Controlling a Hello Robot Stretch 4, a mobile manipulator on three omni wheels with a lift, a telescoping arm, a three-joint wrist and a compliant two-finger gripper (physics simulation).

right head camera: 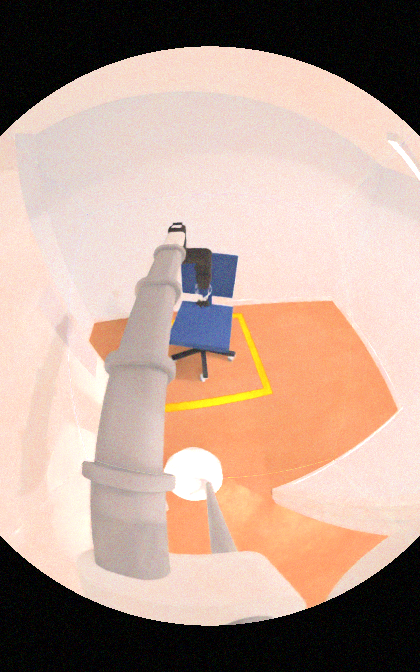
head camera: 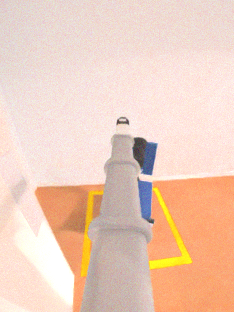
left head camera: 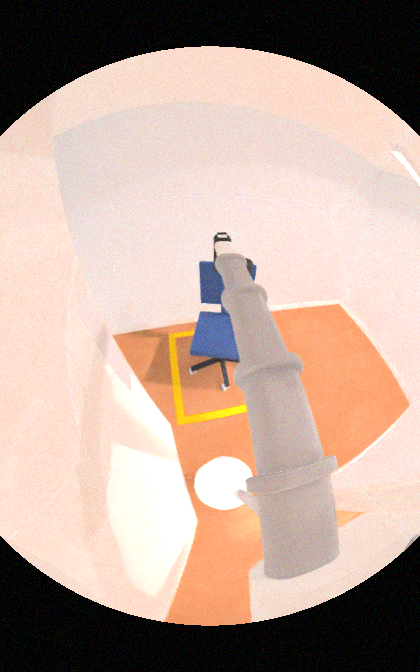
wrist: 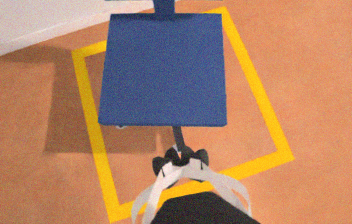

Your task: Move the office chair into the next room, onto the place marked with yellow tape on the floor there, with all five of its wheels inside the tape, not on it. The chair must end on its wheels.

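Seen in the pictures: gripper, fingertip midpoint: (wrist: 179, 158); robot's base, origin of the base link: (left head camera: 222, 481).
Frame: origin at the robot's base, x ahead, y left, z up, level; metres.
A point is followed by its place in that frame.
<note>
The office chair (head camera: 145, 200) @[x 1.052, y -0.256, z 0.442 m] (left head camera: 215, 335) @[x 1.098, y -0.028, z 0.443 m] (right head camera: 202, 325) (wrist: 165, 70) @[x 1.121, y -0.097, z 0.443 m] has a blue seat and back and stands upright, its back toward the far wall. The yellow tape (head camera: 170, 262) @[x 0.667, y -0.520, z -0.027 m] (left head camera: 212, 414) @[x 0.596, y 0.033, z -0.027 m] (right head camera: 215, 401) (wrist: 258, 95) @[x 1.076, y -0.640, z -0.027 m] surrounds its base. The front wheels that show are inside the tape; the rear wheels are hidden under the seat. My gripper (right head camera: 202, 303) (wrist: 179, 158) @[x 0.767, y -0.087, z 0.945 m] points down, its fingertips close together with nothing seen between them. It is over the seat in the right head view and in front of the seat's front edge in the wrist view. Contact cannot be told.
The far wall (head camera: 150, 90) @[x 1.879, y -0.321, z 1.395 m] (left head camera: 150, 225) @[x 1.768, y 0.497, z 1.210 m] (right head camera: 280, 215) (wrist: 50, 20) @[x 1.760, y 0.556, z 0.114 m] rises close behind the chair. A pale wall (head camera: 25, 260) @[x 0.283, y 0.348, z 0.948 m] (left head camera: 140, 480) @[x 0.060, y 0.297, z 0.931 m] stands close on the left. My extended arm (head camera: 120, 200) @[x 0.245, y 0.001, z 1.358 m] (left head camera: 285, 415) @[x 0.140, y 0.004, z 1.361 m] (right head camera: 131, 415) reaches across the room. Floor shows right of the tape.
</note>
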